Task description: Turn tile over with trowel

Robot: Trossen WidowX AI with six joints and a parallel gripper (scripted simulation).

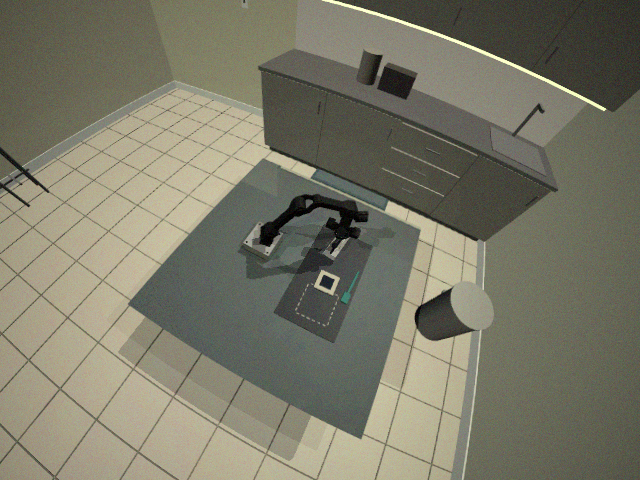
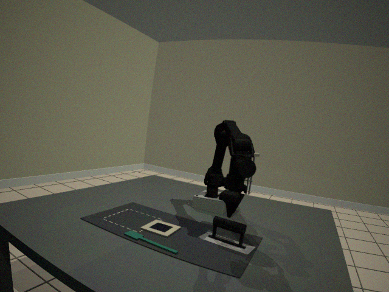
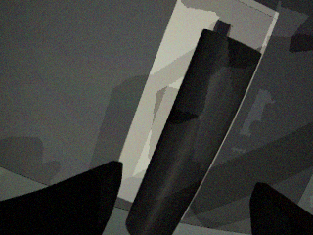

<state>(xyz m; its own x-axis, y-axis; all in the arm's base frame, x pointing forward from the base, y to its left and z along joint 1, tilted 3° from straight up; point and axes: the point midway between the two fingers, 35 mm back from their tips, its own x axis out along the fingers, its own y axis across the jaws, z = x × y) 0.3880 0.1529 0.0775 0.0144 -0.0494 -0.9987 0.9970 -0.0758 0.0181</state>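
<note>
Right now the trowel is 70 mm below my gripper tip and 20 mm to the right of it. The rest, counted from my gripper tip: tile: 250 mm to the right, 100 mm below, 10 mm ahead; then dark mat: 210 mm to the right, 130 mm below, 10 mm ahead; then green flat tool: 260 mm to the right, 140 mm ahead, 110 mm below.
</note>
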